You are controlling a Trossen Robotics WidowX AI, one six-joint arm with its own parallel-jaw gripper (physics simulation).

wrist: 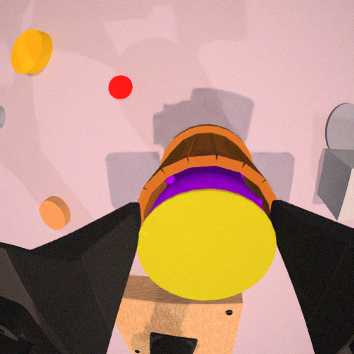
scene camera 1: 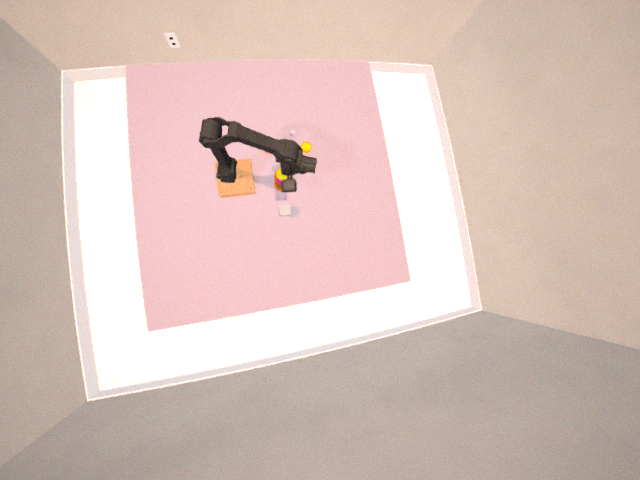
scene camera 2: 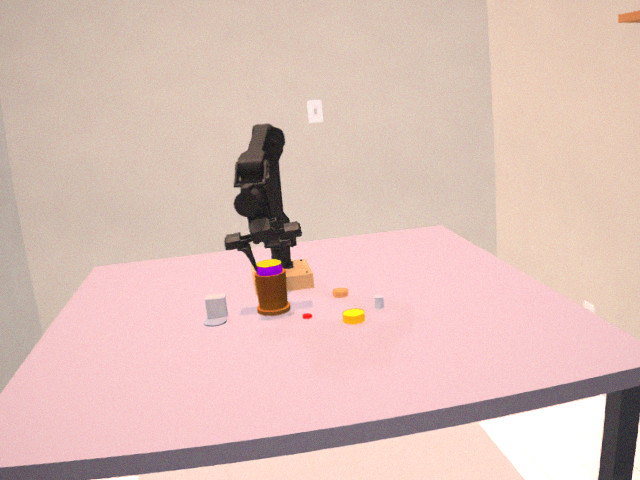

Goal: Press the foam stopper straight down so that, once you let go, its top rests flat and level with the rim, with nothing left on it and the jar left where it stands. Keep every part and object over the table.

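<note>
The foam stopper (scene camera 1: 281, 173) (scene camera 2: 269, 269) (wrist: 207, 245) has a yellow top and a purple side. It sits in the mouth of the brown jar (scene camera 2: 272, 293) (wrist: 216, 160), with its top and part of its side standing above the orange rim. The jar is upright on the pink table (scene camera 2: 320, 372). My gripper (scene camera 2: 268, 268) (wrist: 207, 211) is shut on the stopper, with one black fingertip at each side of it in the wrist view. In scene camera 2 the far fingertip is hidden behind the stopper and jar. The stopper's exact tilt is hard to tell.
A grey block (scene camera 1: 284, 209) (scene camera 2: 216, 304) (wrist: 334, 182) stands beside the jar, near a flat grey disc (wrist: 342, 125). On the other side lie a red disc (scene camera 2: 307, 315) (wrist: 120, 87), a yellow disc (scene camera 2: 353, 316) (wrist: 31, 51), an orange disc (scene camera 2: 340, 292) (wrist: 55, 213) and a small grey cylinder (scene camera 2: 378, 301).
</note>
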